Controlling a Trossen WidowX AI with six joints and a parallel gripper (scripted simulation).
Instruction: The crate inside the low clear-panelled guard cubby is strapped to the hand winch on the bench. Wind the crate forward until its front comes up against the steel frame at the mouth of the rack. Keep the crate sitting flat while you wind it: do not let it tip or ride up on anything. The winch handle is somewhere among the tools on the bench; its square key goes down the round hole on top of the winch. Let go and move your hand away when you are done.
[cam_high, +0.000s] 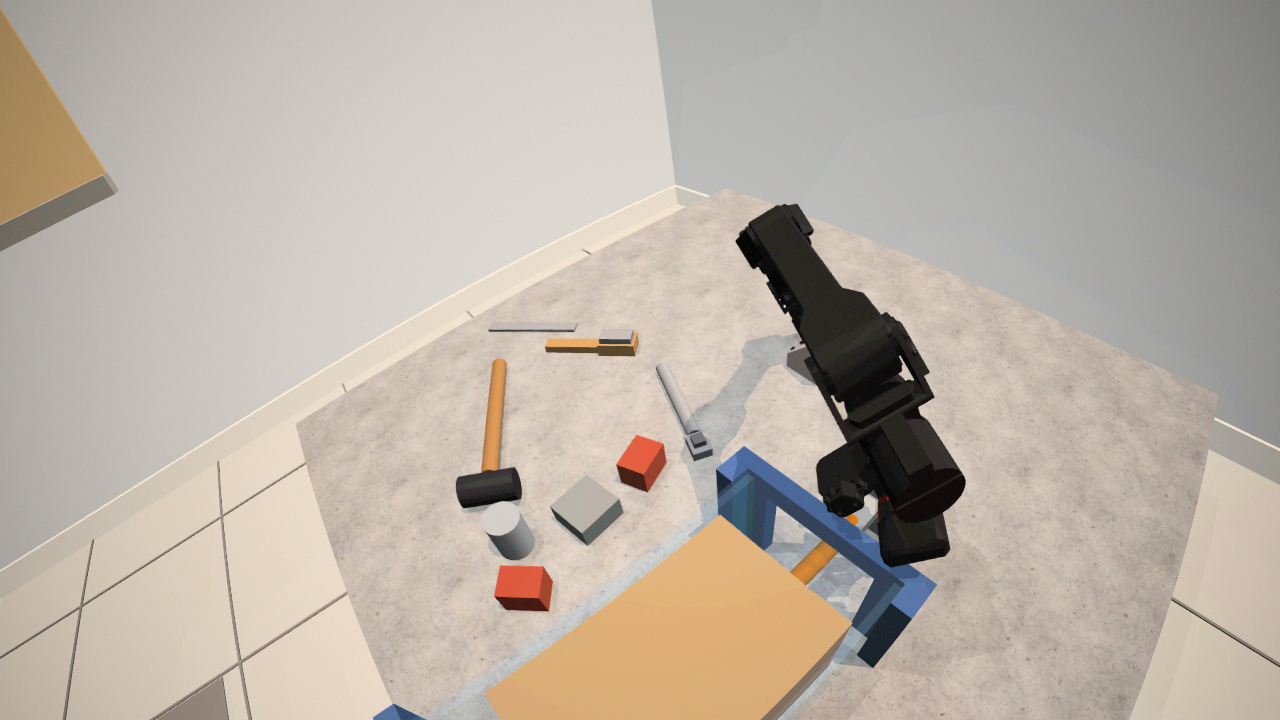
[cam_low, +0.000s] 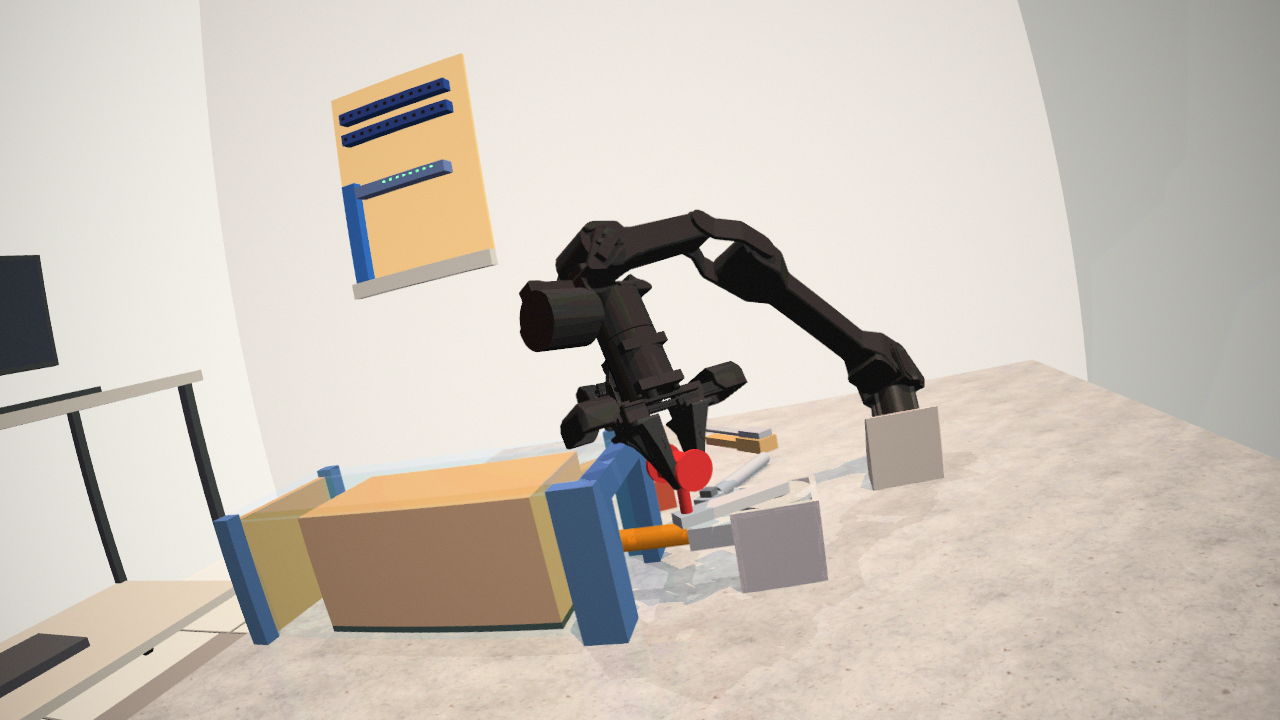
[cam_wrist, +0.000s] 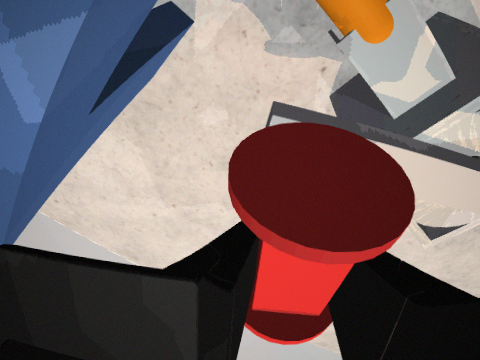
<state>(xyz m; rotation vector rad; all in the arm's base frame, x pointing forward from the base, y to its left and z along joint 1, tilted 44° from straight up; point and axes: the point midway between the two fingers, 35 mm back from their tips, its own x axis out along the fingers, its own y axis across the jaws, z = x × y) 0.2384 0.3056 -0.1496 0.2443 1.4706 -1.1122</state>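
My gripper tip is now 20 mm past the crank handle, 30 mm to the left of it and 30 mm above it. The rest, counted from my gripper tip: blue steel frame: 90 mm ahead, 60 mm to the right, 30 mm below; red knob: 10 mm ahead, 10 mm to the right; grey winch: 80 mm behind, 80 mm to the right, 100 mm below.
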